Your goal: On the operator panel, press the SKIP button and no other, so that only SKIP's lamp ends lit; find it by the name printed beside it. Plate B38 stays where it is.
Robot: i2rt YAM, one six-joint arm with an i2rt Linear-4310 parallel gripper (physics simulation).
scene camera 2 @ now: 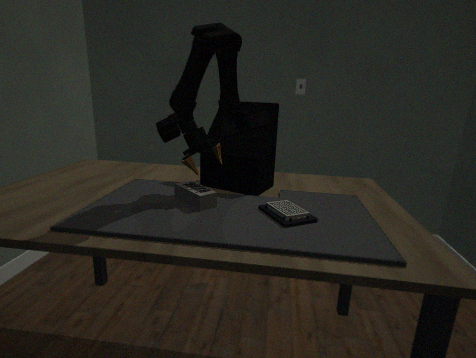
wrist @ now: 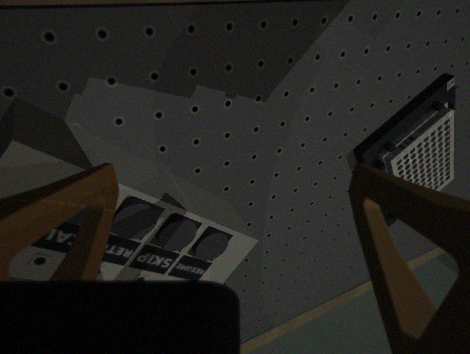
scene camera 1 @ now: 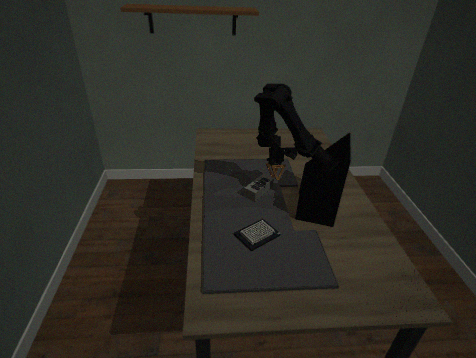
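Where they show: gripper, fingertip midpoint: [scene camera 2: 209,169] [wrist: 234,176] [scene camera 1: 275,178]; arm's base, link origin: [scene camera 2: 244,125] [scene camera 1: 326,162].
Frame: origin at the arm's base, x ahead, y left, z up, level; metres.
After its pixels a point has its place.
The operator panel [scene camera 1: 258,190] @(y -0.144, x 0.254, z -0.198 m) [scene camera 2: 199,199] @(y -0.184, x 0.311, z -0.209 m) [wrist: 243,241] @(y -0.137, x 0.269, z -0.196 m) is a pale box with a row of dark round buttons. In the wrist view the SKIP button [wrist: 176,232] @(y -0.176, x 0.226, z -0.193 m) sits above its upside-down printed name, between the RETRY button [wrist: 137,218] @(y -0.191, x 0.202, z -0.193 m) and the RESUME button [wrist: 212,245] @(y -0.159, x 0.253, z -0.193 m). No lamp looks lit; the lamps are partly hidden. My gripper [scene camera 1: 276,178] @(y -0.146, x 0.167, z -0.147 m) [scene camera 2: 209,169] @(y -0.146, x 0.167, z -0.147 m) [wrist: 234,176] @(y -0.146, x 0.167, z -0.147 m) is open and empty, above the panel and apart from it; its left finger in the wrist view covers part of the panel. The pale perforated plate [scene camera 1: 259,231] @(y 0.103, x 0.350, z -0.222 m) [scene camera 2: 286,208] @(y 0.093, x 0.357, z -0.225 m) [wrist: 427,150] @(y 0.093, x 0.326, z -0.225 m) sits on a black holder; its name is unreadable.
A grey perforated mat [scene camera 1: 250,270] @(y 0.266, x 0.453, z -0.249 m) [scene camera 2: 340,240] @(y 0.194, x 0.535, z -0.249 m) [wrist: 300,135] @(y -0.046, x 0.249, z -0.249 m) lies under the panel and the holder on the wooden table [scene camera 1: 370,285] @(y 0.459, x 0.045, z -0.262 m) [scene camera 2: 425,255] @(y 0.393, x 0.601, z -0.262 m). A tall black box [scene camera 1: 325,190] @(y 0.099, x 0.054, z -0.071 m) [scene camera 2: 250,160] @(y 0.010, x 0.119, z -0.121 m) stands beside the mat, near the arm. A wall shelf [scene camera 1: 190,10] hangs behind.
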